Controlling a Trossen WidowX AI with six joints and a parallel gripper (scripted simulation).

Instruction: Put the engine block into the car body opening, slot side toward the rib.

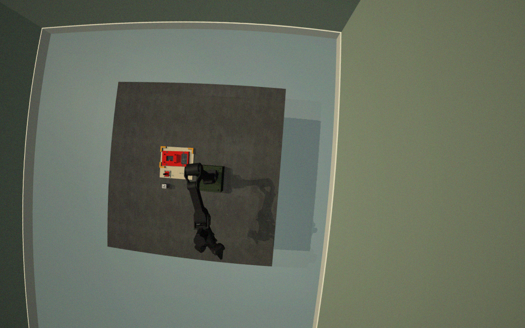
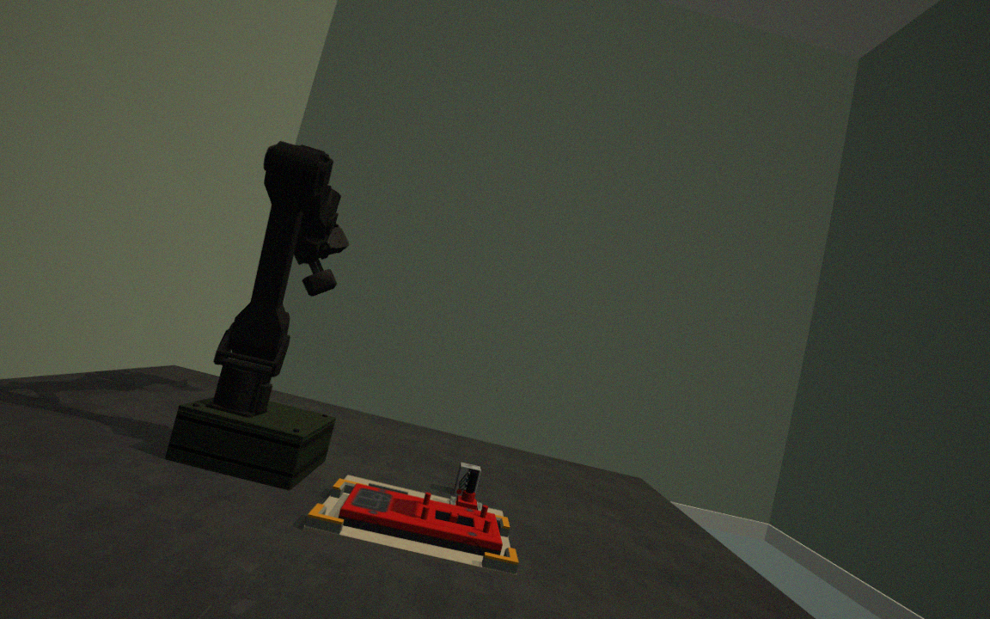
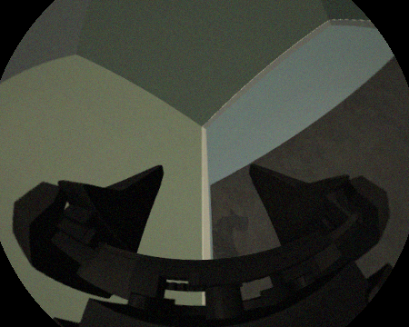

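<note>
The grey engine block lies 49 cm ahead of my gripper tip, 30 cm to the right of it and 31 cm below it. Also, from my gripper tip: beige base plate (43 cm ahead, 49 cm to the right, 32 cm below); black post (48 cm ahead, 39 cm to the right, 30 cm below).
</note>
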